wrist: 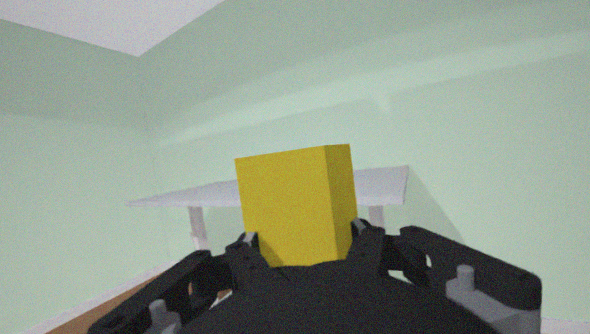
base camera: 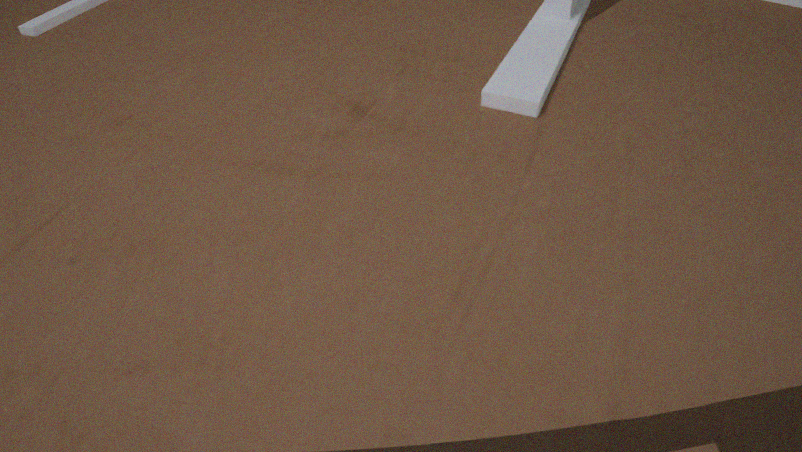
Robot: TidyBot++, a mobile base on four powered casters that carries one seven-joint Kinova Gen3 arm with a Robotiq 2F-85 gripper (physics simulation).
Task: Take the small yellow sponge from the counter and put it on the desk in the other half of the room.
Labels:
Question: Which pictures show the gripper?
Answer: The wrist view only.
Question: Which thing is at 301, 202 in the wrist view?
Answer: A small yellow sponge.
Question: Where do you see a white desk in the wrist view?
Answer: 225, 193

